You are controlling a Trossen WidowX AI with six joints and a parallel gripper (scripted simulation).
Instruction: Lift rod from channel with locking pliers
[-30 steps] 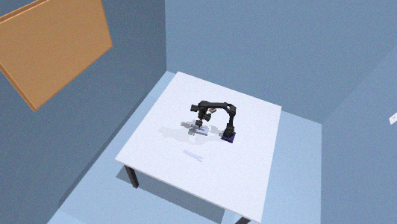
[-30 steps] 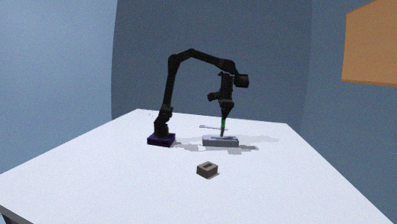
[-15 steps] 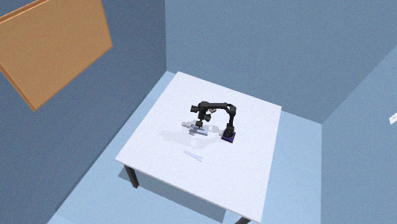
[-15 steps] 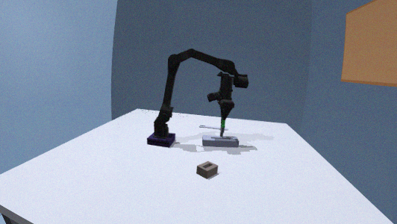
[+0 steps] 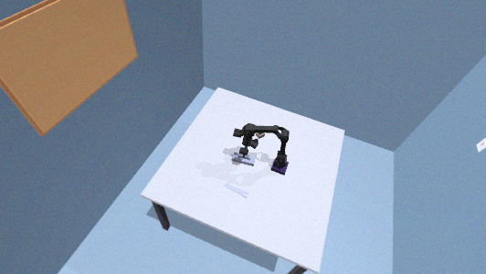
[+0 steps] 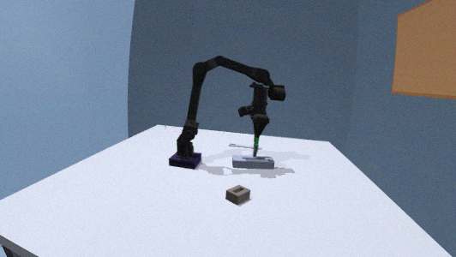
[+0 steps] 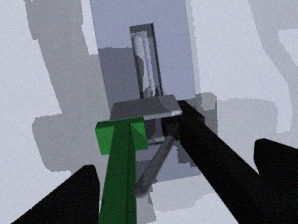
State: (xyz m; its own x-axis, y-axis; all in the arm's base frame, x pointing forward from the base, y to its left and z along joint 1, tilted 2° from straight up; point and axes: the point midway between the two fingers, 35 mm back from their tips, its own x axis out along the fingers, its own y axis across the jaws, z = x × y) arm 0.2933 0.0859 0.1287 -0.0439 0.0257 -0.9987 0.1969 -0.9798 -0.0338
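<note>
Now: gripper tip 120 mm above the grey channel block. Also, from my gripper tip: pale rod: 10 mm to the right, 130 mm below; then black handle: 20 mm to the left; then thin grey lever: 10 mm to the right.
</note>
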